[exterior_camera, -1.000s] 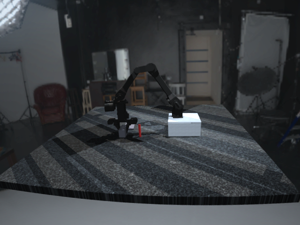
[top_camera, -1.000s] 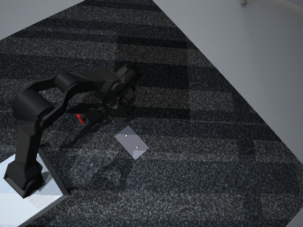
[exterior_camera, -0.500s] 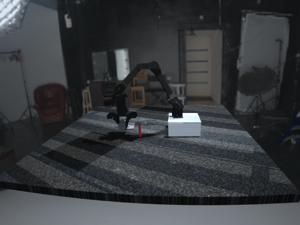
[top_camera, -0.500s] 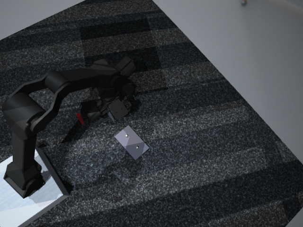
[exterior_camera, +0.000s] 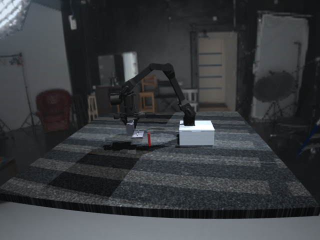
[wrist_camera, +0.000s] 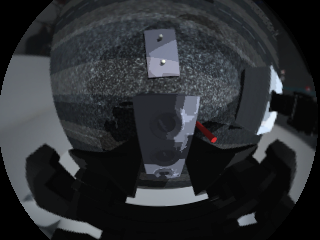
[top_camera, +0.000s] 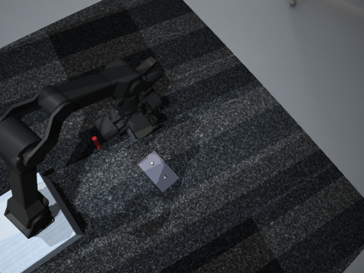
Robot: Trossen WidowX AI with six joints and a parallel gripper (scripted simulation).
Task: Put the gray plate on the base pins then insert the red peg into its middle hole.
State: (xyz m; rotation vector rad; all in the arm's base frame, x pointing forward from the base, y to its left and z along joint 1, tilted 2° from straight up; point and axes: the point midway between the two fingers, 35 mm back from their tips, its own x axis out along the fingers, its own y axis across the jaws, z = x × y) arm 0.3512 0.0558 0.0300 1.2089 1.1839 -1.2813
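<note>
The gray base is 10 mm behind my gripper tip, 140 mm to the right of it and 90 mm below it. From my gripper tip the other things lie so: gray plate (30 mm above); red peg (110 mm behind, 40 mm to the left, 50 mm below).
</note>
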